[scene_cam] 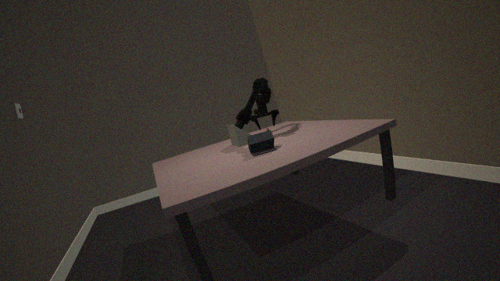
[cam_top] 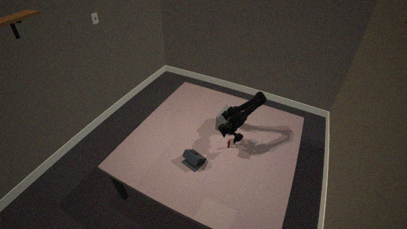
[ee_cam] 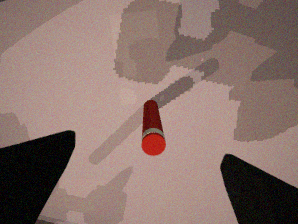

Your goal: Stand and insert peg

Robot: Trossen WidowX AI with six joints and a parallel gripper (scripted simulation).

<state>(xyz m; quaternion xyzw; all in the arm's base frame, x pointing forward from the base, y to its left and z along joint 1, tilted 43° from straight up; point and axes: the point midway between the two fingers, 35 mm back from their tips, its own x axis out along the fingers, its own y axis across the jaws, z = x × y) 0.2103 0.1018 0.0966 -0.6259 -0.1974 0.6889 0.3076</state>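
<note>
My gripper tip is 3 cm above the red peg. The rest, counted from my gripper tip: sloped panel (25 cm ahead, 14 cm to the right, 4 cm below).
</note>
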